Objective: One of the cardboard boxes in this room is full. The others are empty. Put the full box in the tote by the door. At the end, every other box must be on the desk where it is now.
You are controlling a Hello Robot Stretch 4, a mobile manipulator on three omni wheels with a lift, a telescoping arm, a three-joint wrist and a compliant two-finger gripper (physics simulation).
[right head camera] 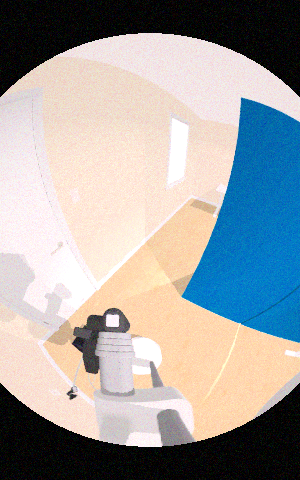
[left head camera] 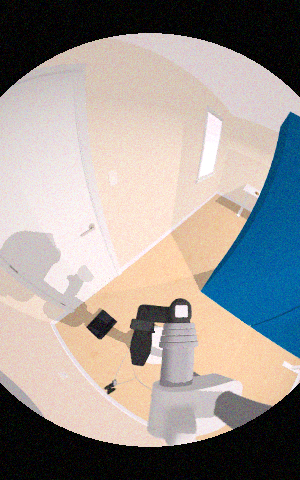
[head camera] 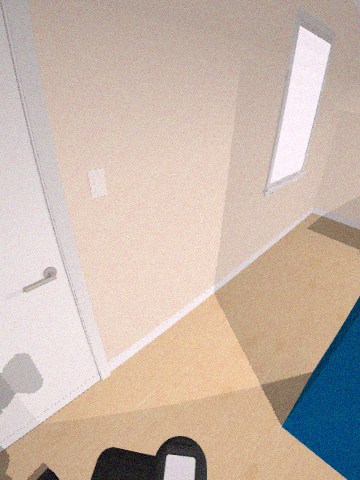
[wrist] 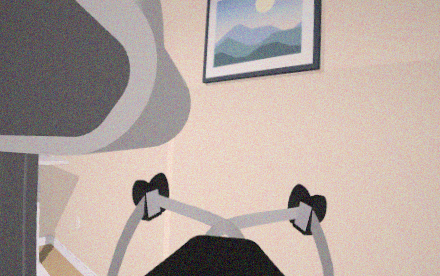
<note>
The pictures show: the gripper, a white door and a window.
The gripper also shows in the wrist view.
</note>
